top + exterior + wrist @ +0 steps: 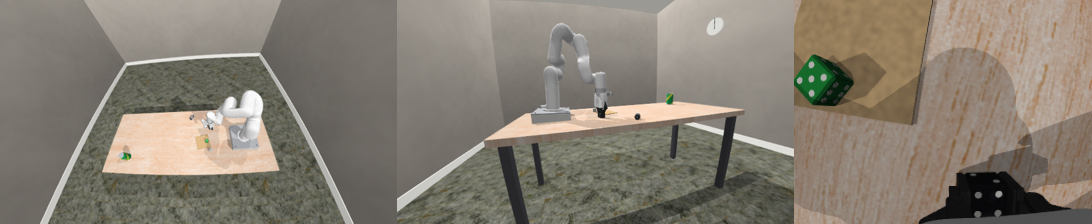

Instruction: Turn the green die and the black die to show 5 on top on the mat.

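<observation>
My hand is 25 cm to the right of the white die, 3 cm past it and 1 cm above it. From my hand the other things lie so: green die: 16 cm to the left, 2 cm ahead; tan mat: 17 cm to the left, 6 cm ahead, 2 cm below; black die: 1 cm below.
</observation>
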